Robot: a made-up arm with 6 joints. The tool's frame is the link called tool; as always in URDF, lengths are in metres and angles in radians.
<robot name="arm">
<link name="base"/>
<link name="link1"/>
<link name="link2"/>
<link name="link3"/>
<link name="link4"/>
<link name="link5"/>
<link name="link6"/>
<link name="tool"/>
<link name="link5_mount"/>
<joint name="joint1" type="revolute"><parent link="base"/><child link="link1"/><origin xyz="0.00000 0.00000 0.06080" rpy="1.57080 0.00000 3.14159"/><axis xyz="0 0 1"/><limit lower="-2.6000" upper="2.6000" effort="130" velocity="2.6"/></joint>
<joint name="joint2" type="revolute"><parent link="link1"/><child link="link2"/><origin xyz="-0.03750 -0.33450 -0.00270" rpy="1.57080 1.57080 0.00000"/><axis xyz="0 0 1"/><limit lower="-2.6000" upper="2.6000" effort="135" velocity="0.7"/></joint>
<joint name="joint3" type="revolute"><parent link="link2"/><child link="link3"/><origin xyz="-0.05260 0.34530 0.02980" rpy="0.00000 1.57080 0.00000"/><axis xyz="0 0 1"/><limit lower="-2.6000" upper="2.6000" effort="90" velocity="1.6"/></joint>
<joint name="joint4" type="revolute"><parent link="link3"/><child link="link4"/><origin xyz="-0.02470 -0.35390 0.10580" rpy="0.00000 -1.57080 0.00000"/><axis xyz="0 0 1"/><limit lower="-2.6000" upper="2.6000" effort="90" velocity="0.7"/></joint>
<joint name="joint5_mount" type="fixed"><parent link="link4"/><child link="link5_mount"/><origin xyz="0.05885 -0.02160 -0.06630"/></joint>
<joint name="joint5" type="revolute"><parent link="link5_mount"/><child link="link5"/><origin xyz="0.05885 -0.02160 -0.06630" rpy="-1.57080 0.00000 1.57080"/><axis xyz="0 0 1"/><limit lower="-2.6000" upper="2.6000" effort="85" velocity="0.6"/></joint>
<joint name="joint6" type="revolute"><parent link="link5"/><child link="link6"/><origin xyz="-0.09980 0.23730 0.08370" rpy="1.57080 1.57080 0.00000"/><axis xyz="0 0 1"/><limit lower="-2.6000" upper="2.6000" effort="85" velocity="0.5"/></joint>
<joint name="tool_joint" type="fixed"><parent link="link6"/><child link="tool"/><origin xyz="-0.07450 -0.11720 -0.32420" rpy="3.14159 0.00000 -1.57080"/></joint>
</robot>
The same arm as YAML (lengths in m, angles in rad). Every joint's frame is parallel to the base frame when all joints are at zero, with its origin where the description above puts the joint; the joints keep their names.
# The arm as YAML. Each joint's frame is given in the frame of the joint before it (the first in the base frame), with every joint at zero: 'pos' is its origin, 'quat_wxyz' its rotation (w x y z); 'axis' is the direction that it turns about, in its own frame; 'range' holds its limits. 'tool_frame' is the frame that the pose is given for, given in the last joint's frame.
length_unit: m
angle_unit: rad
joints:
  - joint: joint1
    pos: [0.0, 0.0, 0.0608]
    quat_wxyz: [1.0, 0.0, 0.0, 0.0]
    axis: [0.0, 1.0, 0.0]
    range: [-2.6, 2.6]
  - joint: joint2
    pos: [0.0375, -0.0027, -0.3345]
    quat_wxyz: [1.0, 0.0, 0.0, 0.0]
    axis: [0.0, 0.0, -1.0]
    range: [-2.6, 2.6]
  - joint: joint3
    pos: [-0.3453, 0.0526, -0.0298]
    quat_wxyz: [1.0, 0.0, 0.0, 0.0]
    axis: [0.0, -1.0, 0.0]
    range: [-2.6, 2.6]
  - joint: joint4
    pos: [0.3539, -0.1058, -0.0247]
    quat_wxyz: [1.0, 0.0, 0.0, 0.0]
    axis: [0.0, 0.0, -1.0]
    range: [-2.6, 2.6]
  - joint: joint5
    pos: [0.0432, -0.1177, 0.1326]
    quat_wxyz: [1.0, 0.0, 0.0, 0.0]
    axis: [0.0, 1.0, 0.0]
    range: [-2.6, 2.6]
  - joint: joint6
    pos: [0.0998, 0.0837, 0.2373]
    quat_wxyz: [1.0, 0.0, 0.0, 0.0]
    axis: [0.0, 0.0, -1.0]
    range: [-2.6, 2.6]
tool_frame:
  pos: [0.1172, 0.0745, 0.3242]
  quat_wxyz: [1.0, -0.000001, -0.000004, 0.000002]

